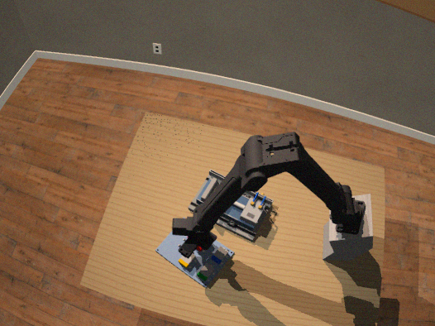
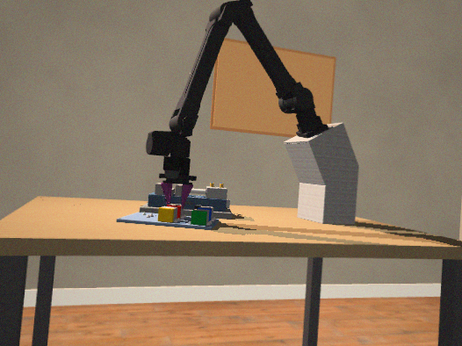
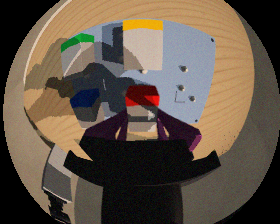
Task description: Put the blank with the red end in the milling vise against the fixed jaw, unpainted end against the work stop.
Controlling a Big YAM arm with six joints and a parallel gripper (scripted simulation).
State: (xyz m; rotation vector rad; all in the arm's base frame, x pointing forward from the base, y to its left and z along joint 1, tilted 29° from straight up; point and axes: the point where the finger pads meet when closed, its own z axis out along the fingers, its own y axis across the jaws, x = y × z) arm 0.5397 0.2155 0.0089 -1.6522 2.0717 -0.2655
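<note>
Now: the light blue plate 10 mm ahead of my hand, 40 mm to the left of it and 40 mm below it. Round my hand: blue-ended blank: 90 mm behind, 20 mm to the left, 20 mm below; then red-ended blank: 20 mm below; then yellow-ended blank: 20 mm ahead, 90 mm to the left, 20 mm below.
</note>
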